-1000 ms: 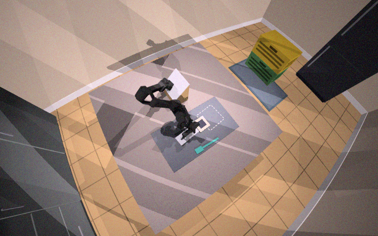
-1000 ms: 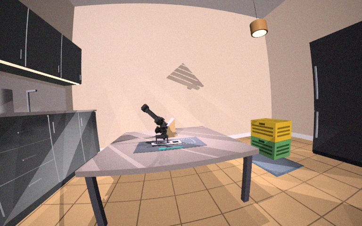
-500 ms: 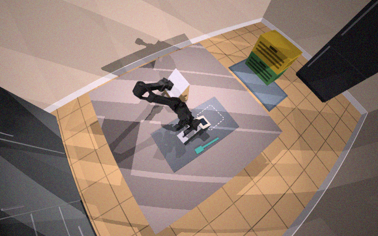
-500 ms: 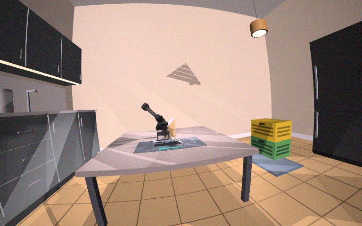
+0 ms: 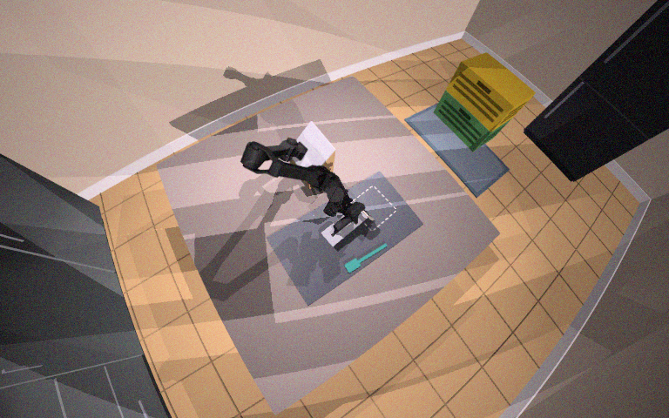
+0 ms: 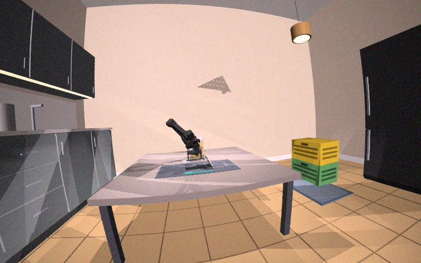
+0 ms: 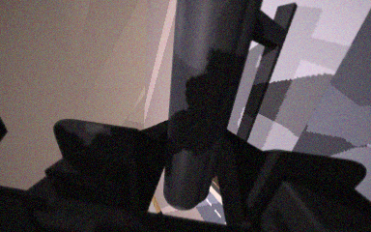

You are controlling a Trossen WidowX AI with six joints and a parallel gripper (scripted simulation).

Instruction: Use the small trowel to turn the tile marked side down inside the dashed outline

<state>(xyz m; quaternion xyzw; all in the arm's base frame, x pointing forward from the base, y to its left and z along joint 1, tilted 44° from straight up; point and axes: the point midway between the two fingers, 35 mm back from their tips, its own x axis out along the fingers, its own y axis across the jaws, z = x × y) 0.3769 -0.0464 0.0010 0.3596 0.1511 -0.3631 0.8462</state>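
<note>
My gripper tip is now 2 cm past the tile, 9 cm to the right of it and 6 cm above it. From my gripper tip the other things lie so: teal trowel 13 cm ahead, 5 cm to the right, 11 cm below; grey mat 1 cm behind, 1 cm to the right, 13 cm below.
</note>
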